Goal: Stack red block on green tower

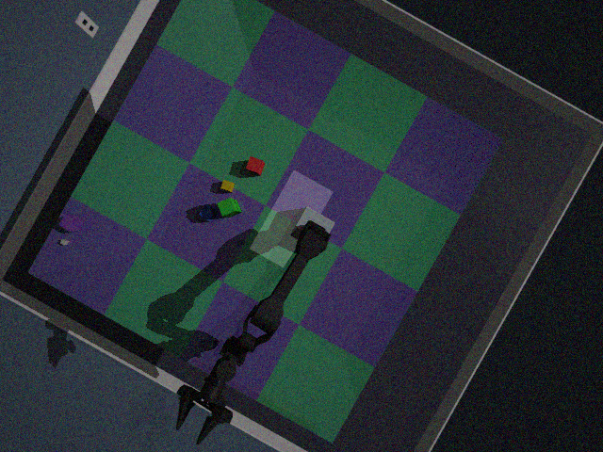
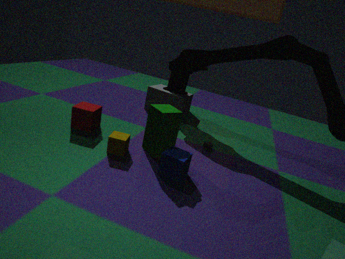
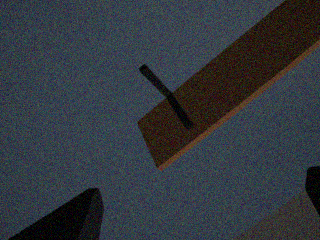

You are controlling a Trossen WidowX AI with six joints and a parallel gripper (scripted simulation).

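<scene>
My gripper tip is now 790 mm to the left of the red block, 270 mm short of it and 210 mm above it. Round my gripper tip: blue block (550 mm to the right, 330 mm ahead, 210 mm below); small yellow block (670 mm to the right, 320 mm ahead, 220 mm below).
</scene>
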